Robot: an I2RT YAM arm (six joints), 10 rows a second.
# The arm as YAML. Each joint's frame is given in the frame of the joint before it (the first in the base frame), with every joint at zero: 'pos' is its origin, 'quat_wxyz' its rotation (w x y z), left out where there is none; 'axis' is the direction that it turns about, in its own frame. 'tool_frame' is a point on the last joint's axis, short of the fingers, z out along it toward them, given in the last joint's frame.
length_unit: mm
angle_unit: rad
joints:
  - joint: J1
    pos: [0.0, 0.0, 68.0]
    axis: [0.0, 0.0, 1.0]
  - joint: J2
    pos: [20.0, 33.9, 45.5]
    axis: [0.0, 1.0, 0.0]
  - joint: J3
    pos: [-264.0, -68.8, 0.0]
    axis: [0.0, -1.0, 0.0]
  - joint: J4
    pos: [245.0, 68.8, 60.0]
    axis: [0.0, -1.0, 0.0]
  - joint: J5
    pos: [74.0, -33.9, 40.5]
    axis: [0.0, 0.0, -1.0]
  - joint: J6
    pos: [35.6, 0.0, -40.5]
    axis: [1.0, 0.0, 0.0]
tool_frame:
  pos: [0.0, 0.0, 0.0]
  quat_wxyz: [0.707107, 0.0, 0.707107, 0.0]
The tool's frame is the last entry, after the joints.
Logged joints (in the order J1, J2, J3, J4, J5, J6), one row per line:
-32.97, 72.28, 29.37, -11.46, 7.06, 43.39
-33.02, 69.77, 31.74, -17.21, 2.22, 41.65
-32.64, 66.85, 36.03, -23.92, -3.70, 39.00
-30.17, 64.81, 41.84, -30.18, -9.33, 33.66
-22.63, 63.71, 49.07, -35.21, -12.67, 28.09
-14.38, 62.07, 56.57, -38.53, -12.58, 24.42
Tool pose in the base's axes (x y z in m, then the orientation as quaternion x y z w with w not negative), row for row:
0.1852, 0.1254, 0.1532, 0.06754, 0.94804, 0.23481, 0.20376
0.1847, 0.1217, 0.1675, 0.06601, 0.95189, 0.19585, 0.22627
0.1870, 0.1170, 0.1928, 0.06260, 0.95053, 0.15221, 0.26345
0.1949, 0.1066, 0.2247, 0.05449, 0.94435, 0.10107, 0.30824
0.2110, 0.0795, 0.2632, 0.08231, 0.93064, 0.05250, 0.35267
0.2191, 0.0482, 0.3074, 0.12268, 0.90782, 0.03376, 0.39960
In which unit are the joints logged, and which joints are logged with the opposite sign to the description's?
The joints are logged in degrees. Opposite sign: J1, J5.
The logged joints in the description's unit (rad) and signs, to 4 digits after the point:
0.5754, 1.2615, 0.5126, -0.2000, -0.1232, 0.7573
0.5763, 1.2177, 0.5540, -0.3004, -0.0387, 0.7269
0.5697, 1.1668, 0.6288, -0.4175, 0.0646, 0.6807
0.5266, 1.1311, 0.7302, -0.5267, 0.1628, 0.5875
0.3950, 1.1119, 0.8564, -0.6145, 0.2211, 0.4903
0.2510, 1.0833, 0.9873, -0.6725, 0.2196, 0.4262

